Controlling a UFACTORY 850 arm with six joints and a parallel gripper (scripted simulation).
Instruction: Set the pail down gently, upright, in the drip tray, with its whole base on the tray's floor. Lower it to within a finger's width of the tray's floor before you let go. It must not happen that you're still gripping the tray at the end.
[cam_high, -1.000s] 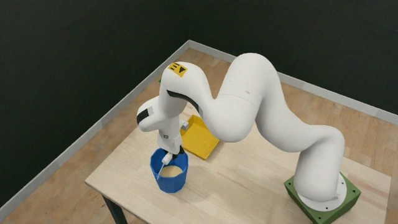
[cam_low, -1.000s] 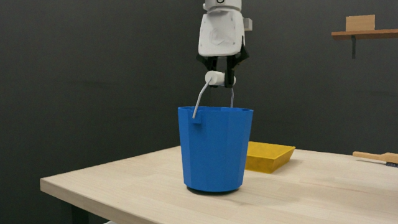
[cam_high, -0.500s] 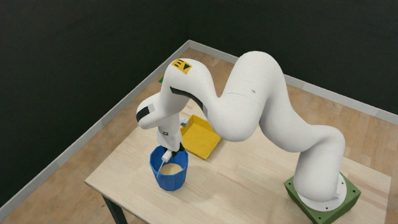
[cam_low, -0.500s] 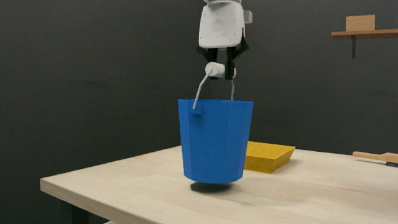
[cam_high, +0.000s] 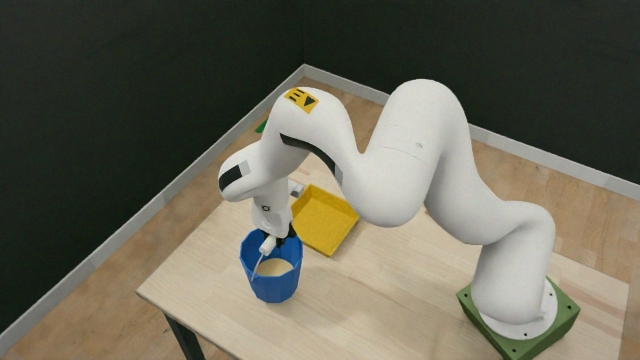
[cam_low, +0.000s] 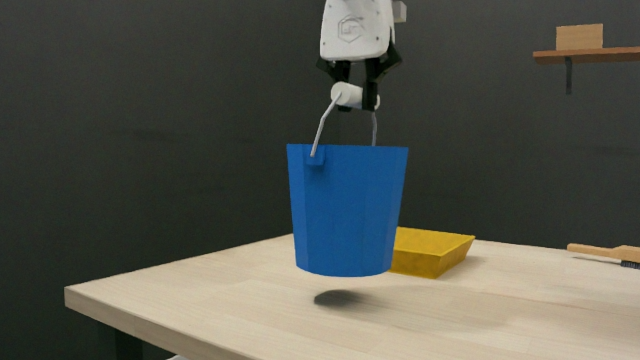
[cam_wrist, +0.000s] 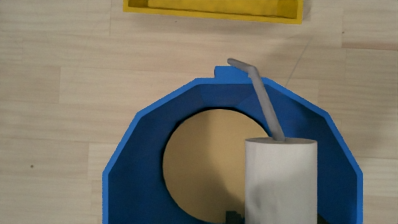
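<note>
The blue pail is 10 mm ahead of my hand and 100 mm below it. The rest, counted from my hand: pail handle (30 mm below); yellow drip tray (100 mm ahead, 280 mm to the right, 290 mm below).
</note>
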